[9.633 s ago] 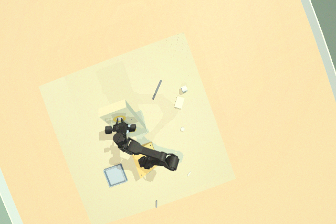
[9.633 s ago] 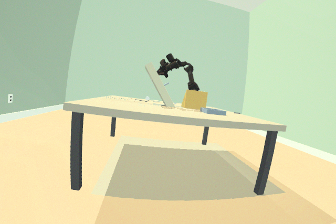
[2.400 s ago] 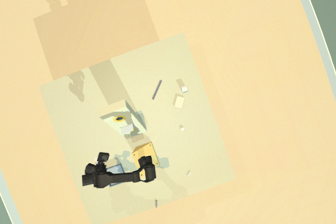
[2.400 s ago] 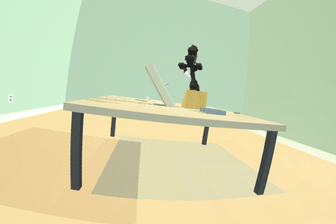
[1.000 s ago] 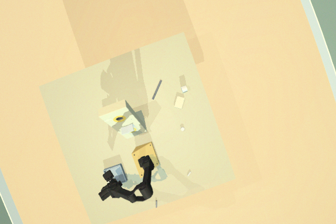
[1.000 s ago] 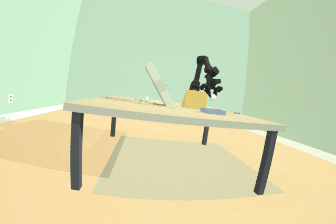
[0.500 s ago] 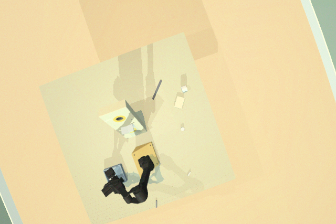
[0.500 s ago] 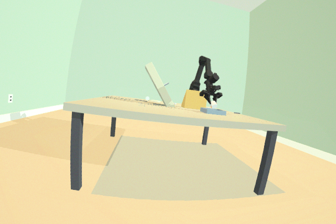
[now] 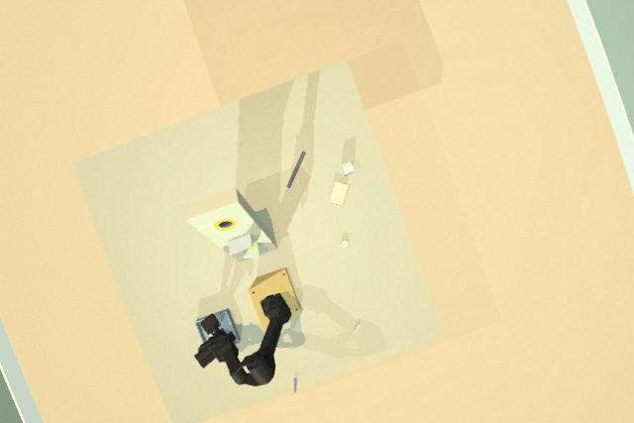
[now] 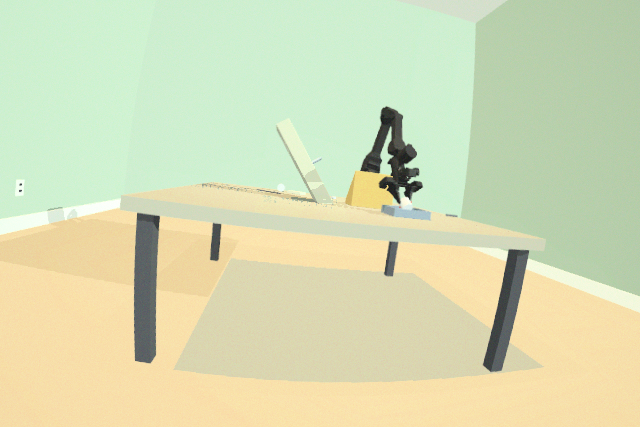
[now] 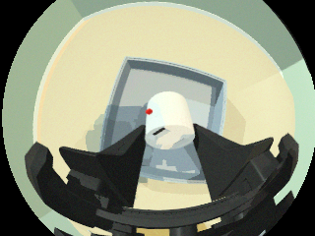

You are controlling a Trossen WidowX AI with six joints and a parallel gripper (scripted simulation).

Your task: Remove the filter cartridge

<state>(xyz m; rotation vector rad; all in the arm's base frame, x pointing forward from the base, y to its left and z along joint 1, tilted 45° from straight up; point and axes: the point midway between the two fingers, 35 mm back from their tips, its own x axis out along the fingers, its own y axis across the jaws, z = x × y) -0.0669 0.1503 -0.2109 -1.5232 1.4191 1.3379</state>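
Right now the round filter cartridge is 10 mm below my gripper tip. From my gripper tip the other things lie so: cream tile (680 mm to the right, 400 mm ahead, 40 mm below); then service panel (410 mm ahead, 260 mm to the right, 130 mm above); then blue-grey tray (40 mm below, 10 mm to the left).
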